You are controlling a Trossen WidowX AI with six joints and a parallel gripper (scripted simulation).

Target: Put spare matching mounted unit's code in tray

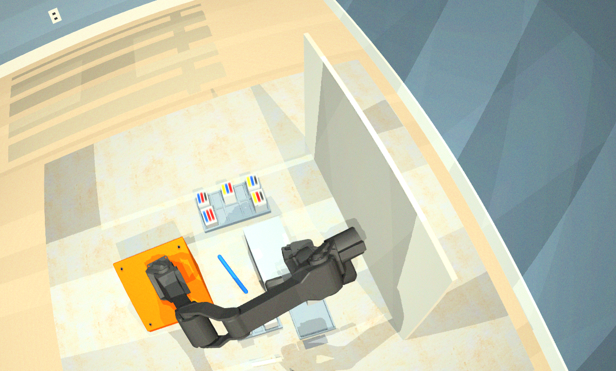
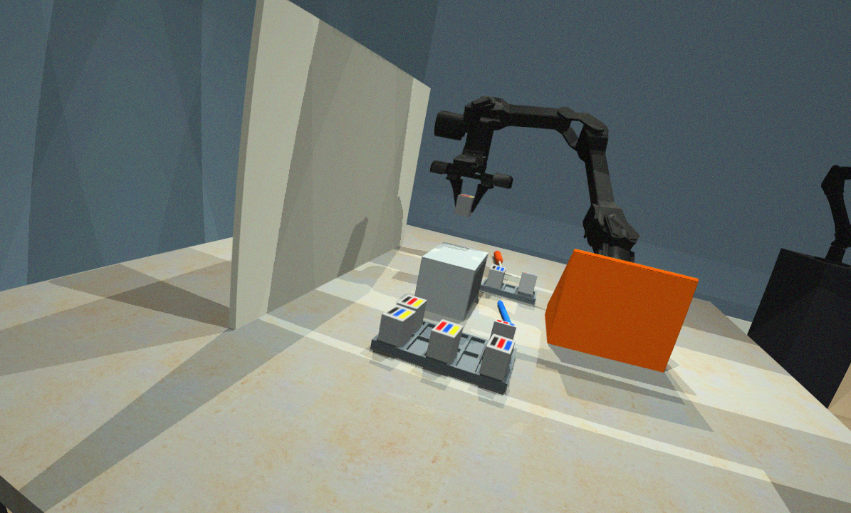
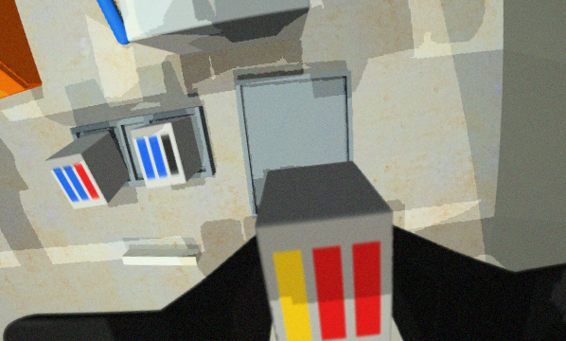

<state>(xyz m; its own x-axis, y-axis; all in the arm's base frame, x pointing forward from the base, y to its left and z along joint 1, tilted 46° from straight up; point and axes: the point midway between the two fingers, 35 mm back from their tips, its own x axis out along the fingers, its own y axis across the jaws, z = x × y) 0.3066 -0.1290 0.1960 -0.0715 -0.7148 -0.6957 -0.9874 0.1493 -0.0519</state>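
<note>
The shallow pale tray is 160 mm below my gripper tip. From my gripper tip the other things lie so: grey mounted unit 180 mm to the left, 110 mm below, 10 mm behind; grey spare block 20 mm above; rack 150 mm below, 140 mm behind, 40 mm to the left.
</note>
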